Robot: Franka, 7 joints.
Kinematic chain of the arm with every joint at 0, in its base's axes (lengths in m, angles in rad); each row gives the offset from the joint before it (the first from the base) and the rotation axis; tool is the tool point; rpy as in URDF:
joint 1: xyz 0 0 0.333 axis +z
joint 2: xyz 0 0 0 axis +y
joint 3: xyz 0 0 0.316 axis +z
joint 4: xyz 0.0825 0 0 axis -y
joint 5: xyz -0.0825 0 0.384 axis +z
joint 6: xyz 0 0 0 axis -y
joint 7: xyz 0.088 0 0 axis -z
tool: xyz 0 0 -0.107 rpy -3.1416 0 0
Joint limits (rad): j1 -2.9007..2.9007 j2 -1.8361..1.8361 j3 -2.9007..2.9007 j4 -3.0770..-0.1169 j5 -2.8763..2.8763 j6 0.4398..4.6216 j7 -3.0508..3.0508
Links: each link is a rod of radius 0.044 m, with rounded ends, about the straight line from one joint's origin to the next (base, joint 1, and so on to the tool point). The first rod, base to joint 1, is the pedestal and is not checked.
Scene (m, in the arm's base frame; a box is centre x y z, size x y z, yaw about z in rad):
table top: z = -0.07
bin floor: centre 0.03 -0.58 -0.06 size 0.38 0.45 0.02 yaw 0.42
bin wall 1: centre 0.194 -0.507 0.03 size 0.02 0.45 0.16 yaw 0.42
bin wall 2: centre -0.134 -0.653 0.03 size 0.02 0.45 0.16 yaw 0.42
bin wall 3: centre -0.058 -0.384 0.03 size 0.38 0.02 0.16 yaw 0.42
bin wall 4: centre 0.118 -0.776 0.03 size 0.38 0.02 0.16 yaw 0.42
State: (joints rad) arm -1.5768 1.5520 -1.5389 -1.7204 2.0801 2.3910 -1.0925
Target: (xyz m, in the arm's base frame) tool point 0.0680 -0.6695 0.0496
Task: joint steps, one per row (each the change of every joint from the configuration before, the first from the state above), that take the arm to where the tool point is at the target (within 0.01 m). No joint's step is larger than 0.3 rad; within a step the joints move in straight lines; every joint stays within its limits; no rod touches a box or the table.
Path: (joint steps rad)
1: 0.2723 -0.0923 0.0877 -0.0130 -0.0059 -0.0250 0.0000
2: 0.2724 -0.0923 0.0877 -0.0130 -0.0058 -0.0249 0.0000
3: 0.2723 -0.0924 0.0877 -0.0129 -0.0059 -0.0250 0.0000
4: 0.2724 -0.0923 0.0877 -0.0130 -0.0059 -0.0249 0.0000
5: -0.1720 0.2276 0.2020 0.2017 0.0096 -0.0533 0.0000

